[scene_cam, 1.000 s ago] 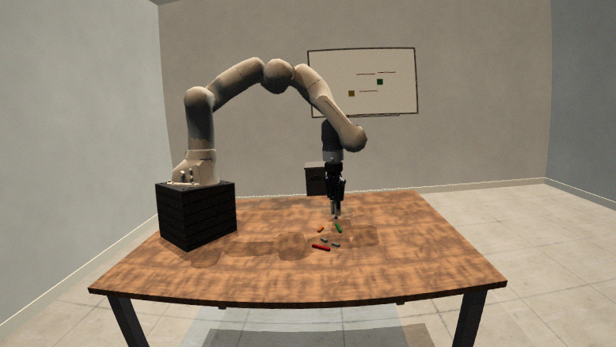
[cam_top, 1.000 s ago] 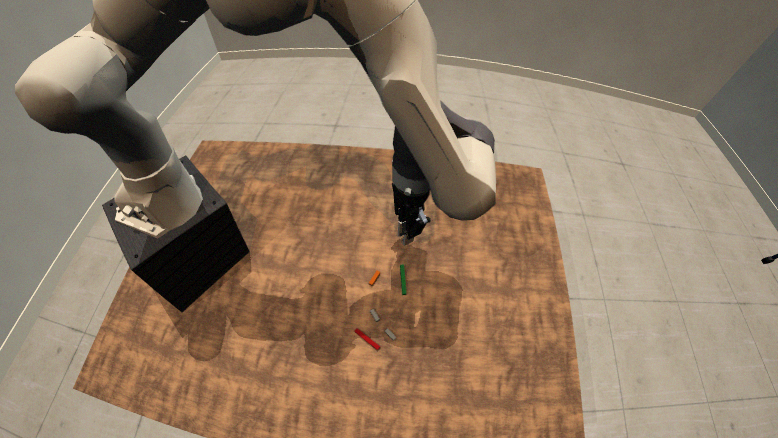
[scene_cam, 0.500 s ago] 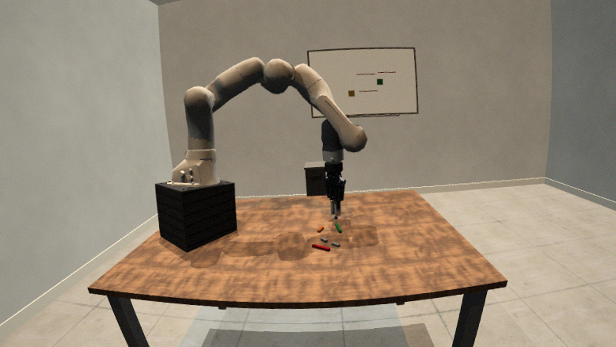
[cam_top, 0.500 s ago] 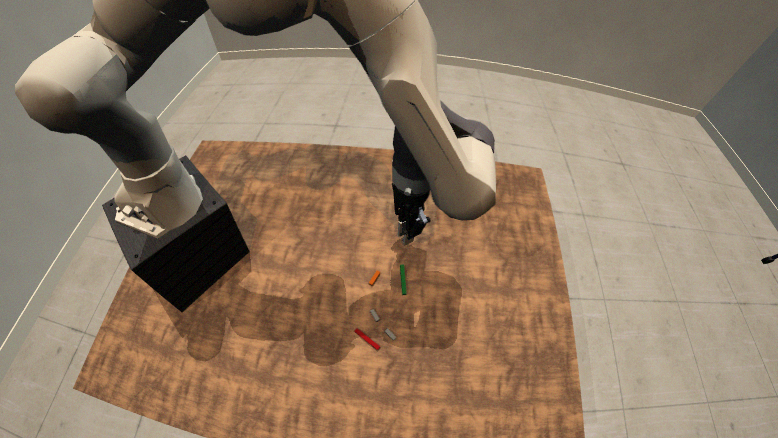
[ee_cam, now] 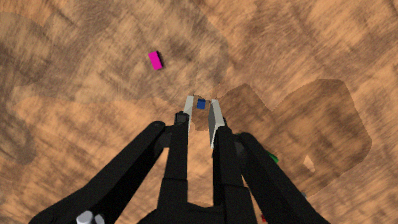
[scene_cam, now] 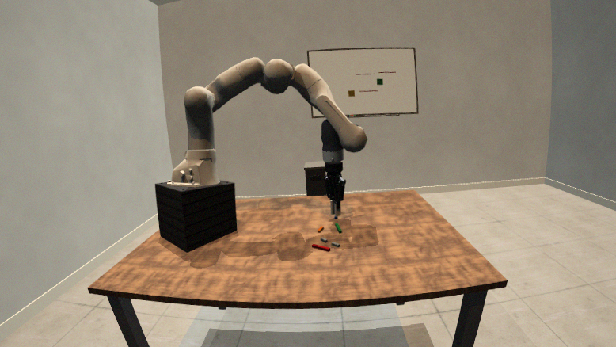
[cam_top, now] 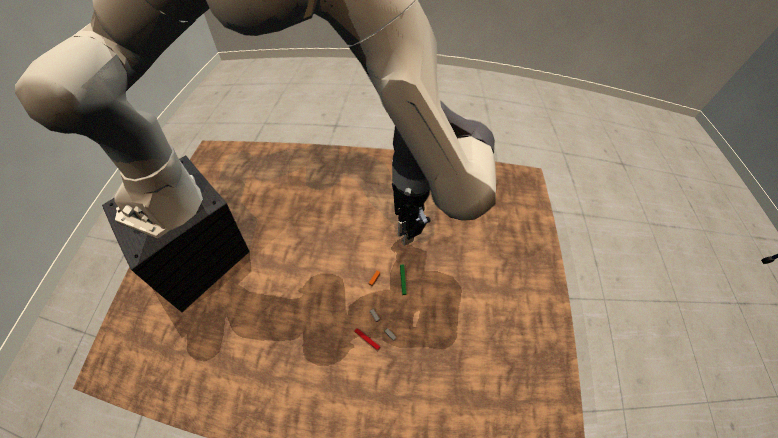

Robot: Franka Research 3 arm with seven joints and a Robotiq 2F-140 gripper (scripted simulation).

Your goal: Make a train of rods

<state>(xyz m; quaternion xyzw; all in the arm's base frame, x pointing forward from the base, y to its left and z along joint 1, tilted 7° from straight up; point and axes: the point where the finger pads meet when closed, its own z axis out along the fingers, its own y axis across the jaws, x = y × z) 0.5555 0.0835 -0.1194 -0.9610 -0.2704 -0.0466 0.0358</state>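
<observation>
My hand is 50 mm above the blue rod. Round my hand: magenta rod 10 mm ahead, 80 mm to the left, 50 mm below; then green rod 110 mm to the right, 50 mm below; then orange rod 70 mm behind, 110 mm to the right, 50 mm below.
</observation>
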